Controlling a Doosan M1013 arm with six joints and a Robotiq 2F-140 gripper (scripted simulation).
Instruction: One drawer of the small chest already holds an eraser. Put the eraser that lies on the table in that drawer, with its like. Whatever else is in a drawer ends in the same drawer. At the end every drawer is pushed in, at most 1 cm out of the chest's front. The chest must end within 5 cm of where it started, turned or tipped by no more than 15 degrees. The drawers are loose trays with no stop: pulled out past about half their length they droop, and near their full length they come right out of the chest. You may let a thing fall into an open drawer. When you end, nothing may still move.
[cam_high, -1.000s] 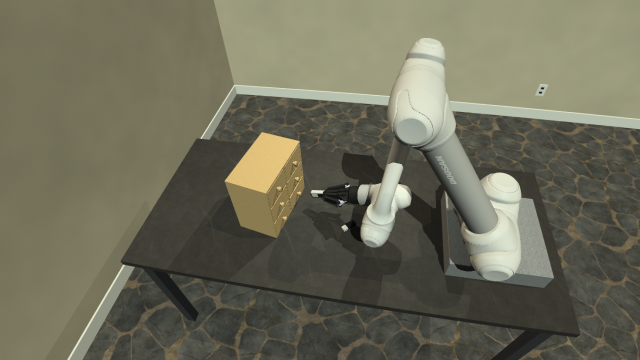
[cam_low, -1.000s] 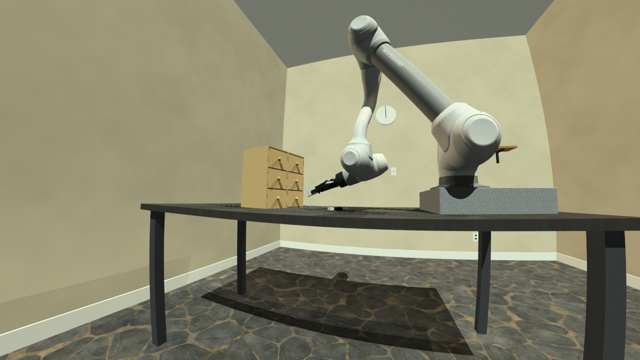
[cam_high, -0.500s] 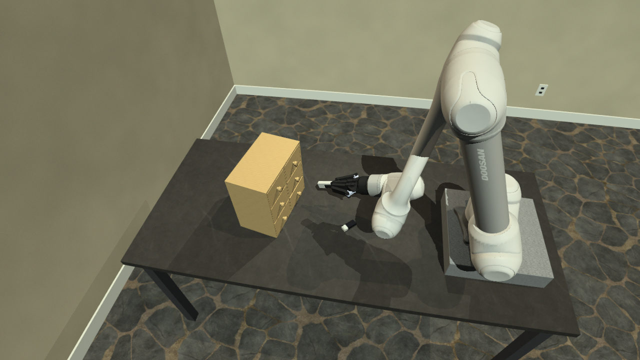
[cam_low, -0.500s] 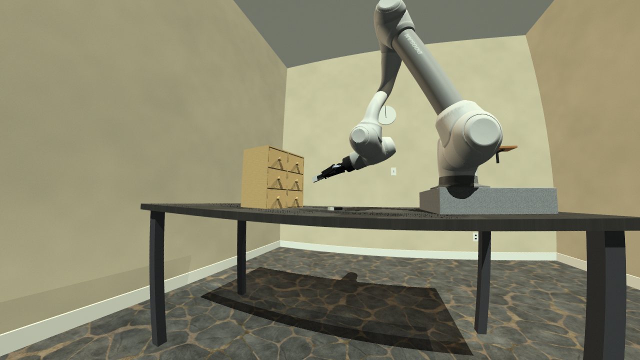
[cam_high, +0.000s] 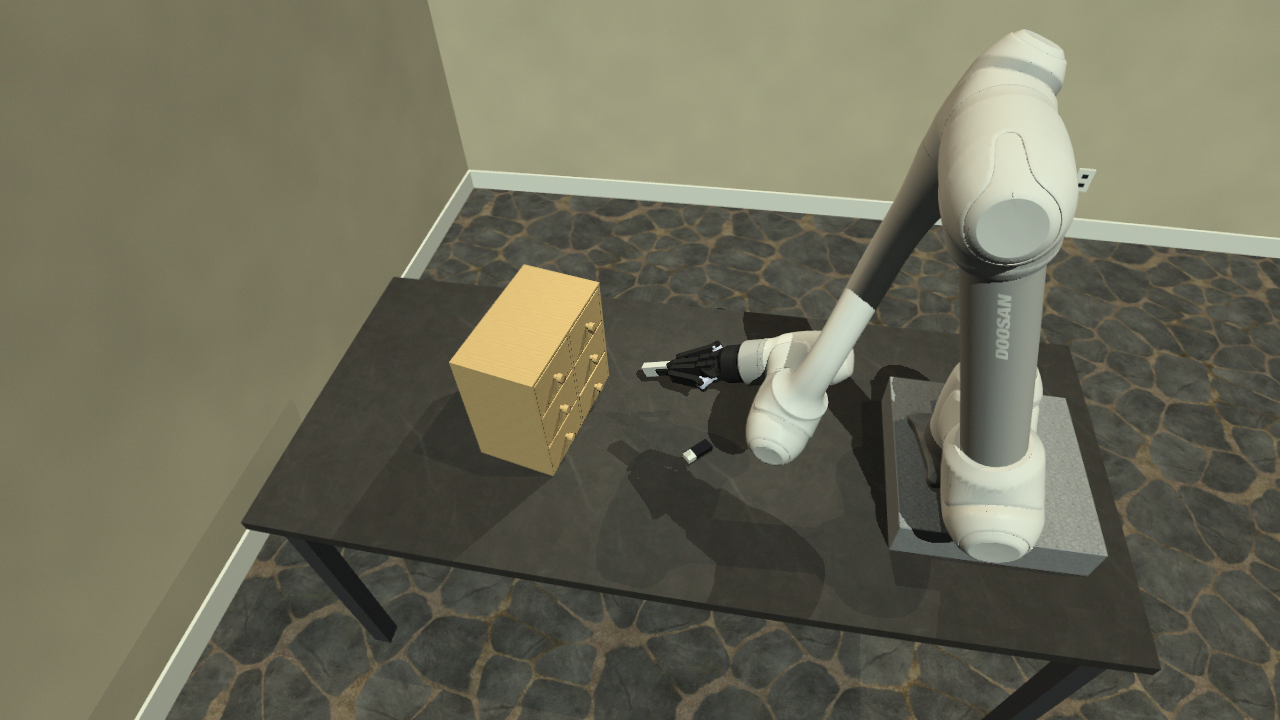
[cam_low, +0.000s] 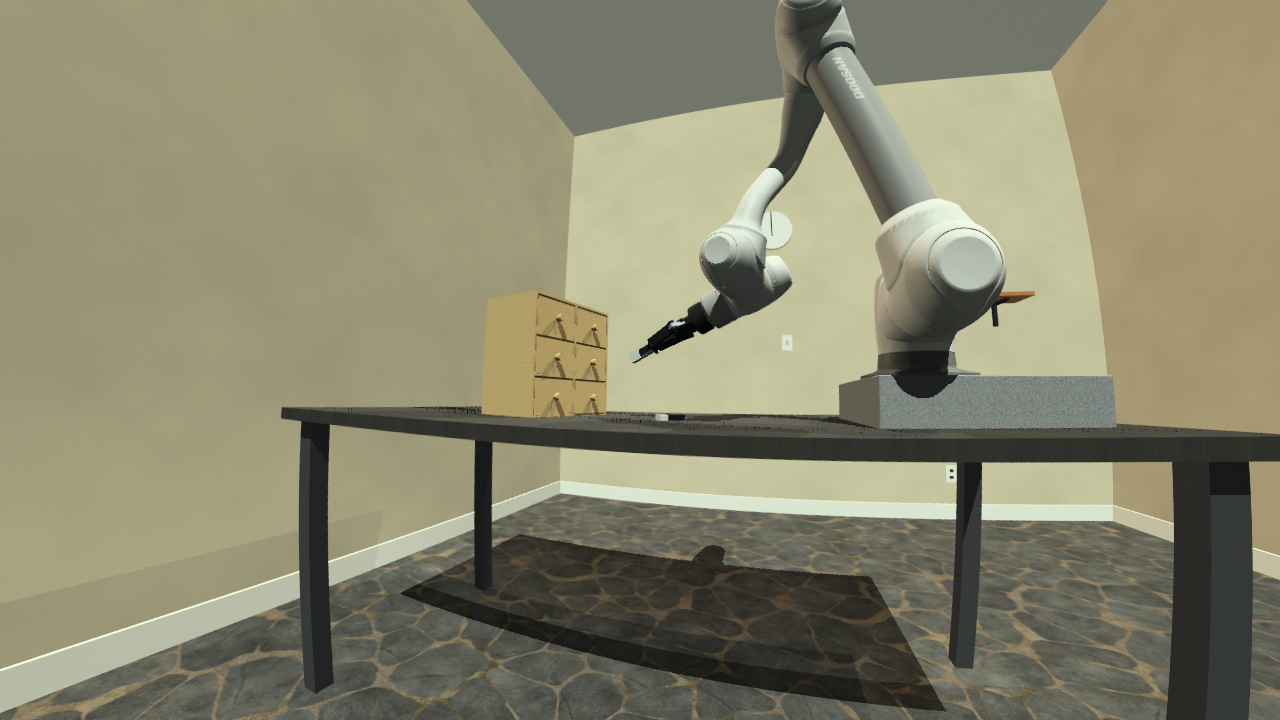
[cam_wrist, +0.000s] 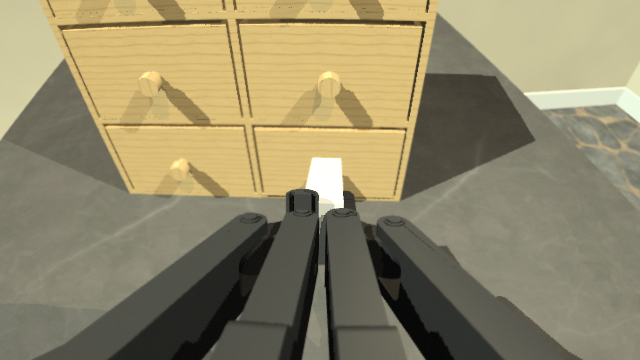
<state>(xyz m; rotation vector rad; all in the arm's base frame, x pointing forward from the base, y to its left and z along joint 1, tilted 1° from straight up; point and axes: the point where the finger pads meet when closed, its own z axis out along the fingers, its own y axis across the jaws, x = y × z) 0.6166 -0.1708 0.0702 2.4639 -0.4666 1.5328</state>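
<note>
My gripper is now 25 cm short of the blue eraser, 4 cm to the right of it and 15 cm above it.
</note>
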